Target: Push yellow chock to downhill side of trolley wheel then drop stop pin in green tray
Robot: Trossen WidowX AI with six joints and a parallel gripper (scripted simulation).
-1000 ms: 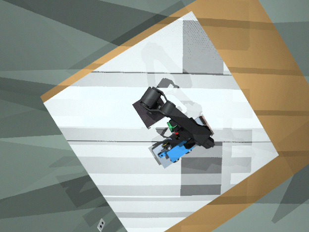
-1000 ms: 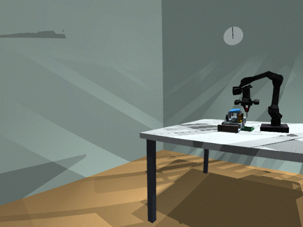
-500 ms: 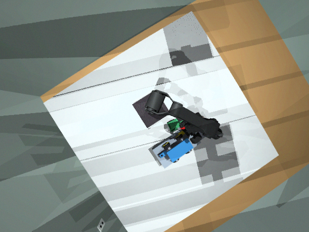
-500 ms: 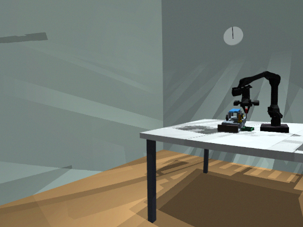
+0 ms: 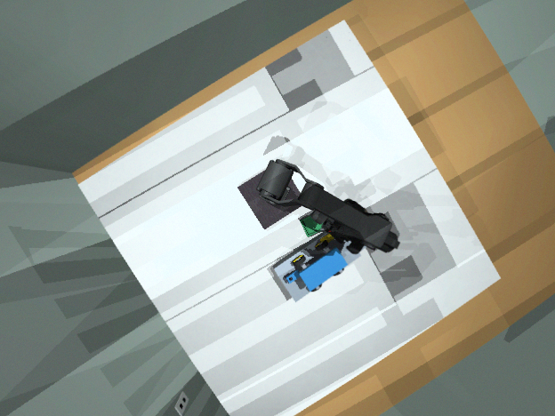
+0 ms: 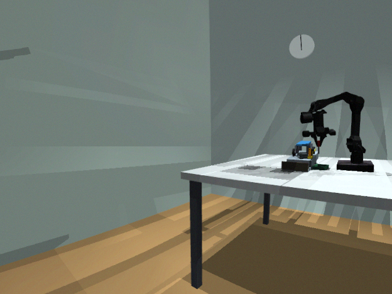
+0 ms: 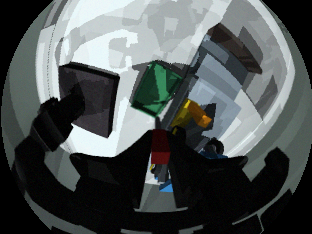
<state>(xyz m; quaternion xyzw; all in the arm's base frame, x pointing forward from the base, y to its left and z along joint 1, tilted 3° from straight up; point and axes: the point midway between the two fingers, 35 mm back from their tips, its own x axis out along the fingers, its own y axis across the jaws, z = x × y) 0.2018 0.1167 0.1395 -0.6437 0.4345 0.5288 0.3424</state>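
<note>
Now: gripper tip right at the red-headed stop pin. From my gripper tip the other things lie so: green tray: 20 mm behind, 140 mm below; then blue trolley: 110 mm ahead, 80 mm to the right, 20 mm below; then yellow chock: 50 mm ahead, 10 mm to the left, 50 mm below.
</note>
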